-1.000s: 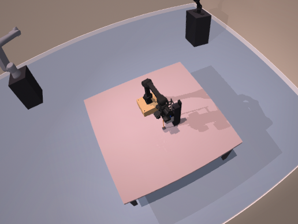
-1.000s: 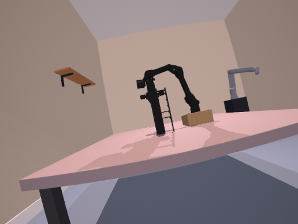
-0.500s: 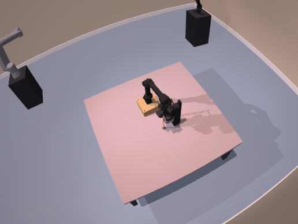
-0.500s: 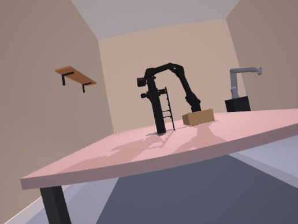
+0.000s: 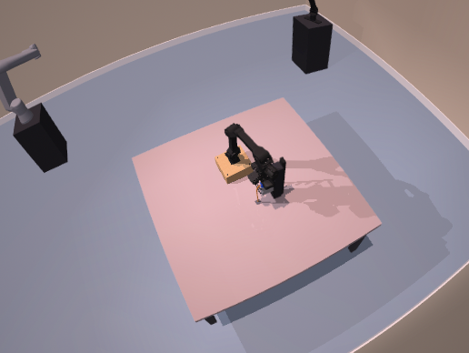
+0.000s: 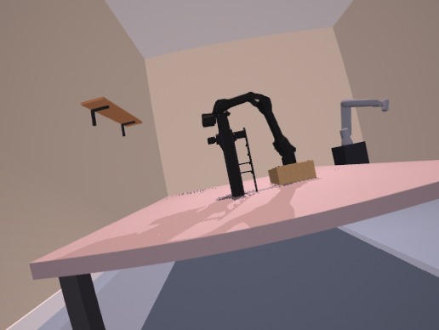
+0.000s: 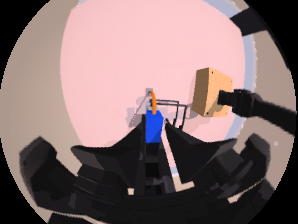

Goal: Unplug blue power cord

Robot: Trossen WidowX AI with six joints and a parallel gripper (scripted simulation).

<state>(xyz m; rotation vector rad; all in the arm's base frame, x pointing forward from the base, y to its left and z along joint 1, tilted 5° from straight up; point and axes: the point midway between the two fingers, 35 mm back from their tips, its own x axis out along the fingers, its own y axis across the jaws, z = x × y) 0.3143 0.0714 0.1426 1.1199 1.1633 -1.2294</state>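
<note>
Right now the blue plug is 30 mm to the left of my gripper tip and 10 mm below it. Also, from my gripper tip: black power strip 100 mm to the left, 50 mm below.
</note>
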